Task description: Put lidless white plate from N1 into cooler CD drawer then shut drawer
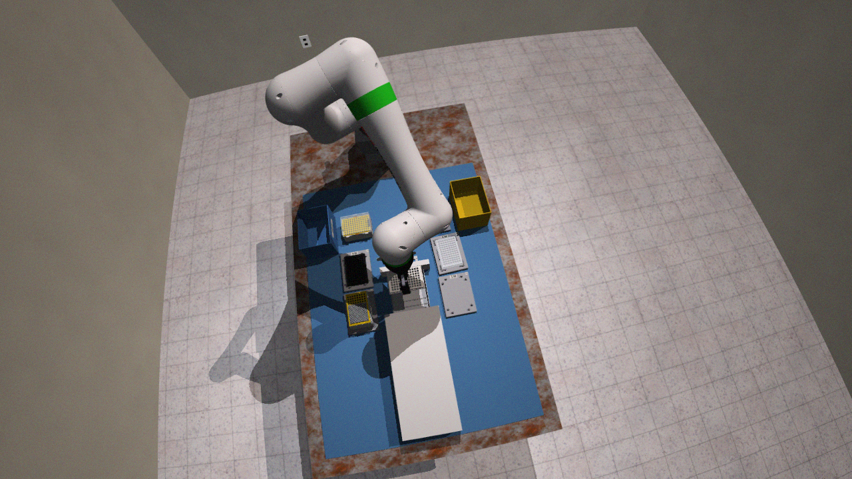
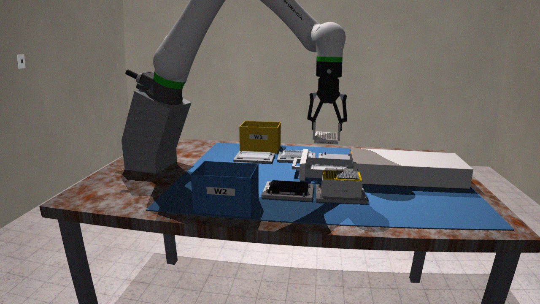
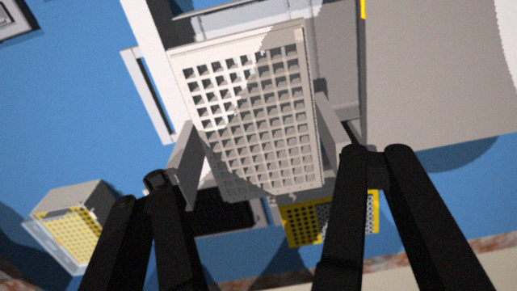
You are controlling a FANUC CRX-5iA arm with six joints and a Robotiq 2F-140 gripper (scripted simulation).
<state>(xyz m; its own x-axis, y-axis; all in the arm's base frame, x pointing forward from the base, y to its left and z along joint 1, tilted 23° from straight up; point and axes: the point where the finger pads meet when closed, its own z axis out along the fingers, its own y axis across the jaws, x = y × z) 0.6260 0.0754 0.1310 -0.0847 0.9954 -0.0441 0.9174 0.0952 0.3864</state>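
My hand is 14 cm above the grey drawer, 3 cm short of it and 1 cm to the right of it. The rest, counted from my hand: cooler CD: 17 cm ahead, 13 cm below, 2 cm to the left; then white plate: 2 cm below; then tip box: 20 cm to the right, 11 cm below, 7 cm ahead.
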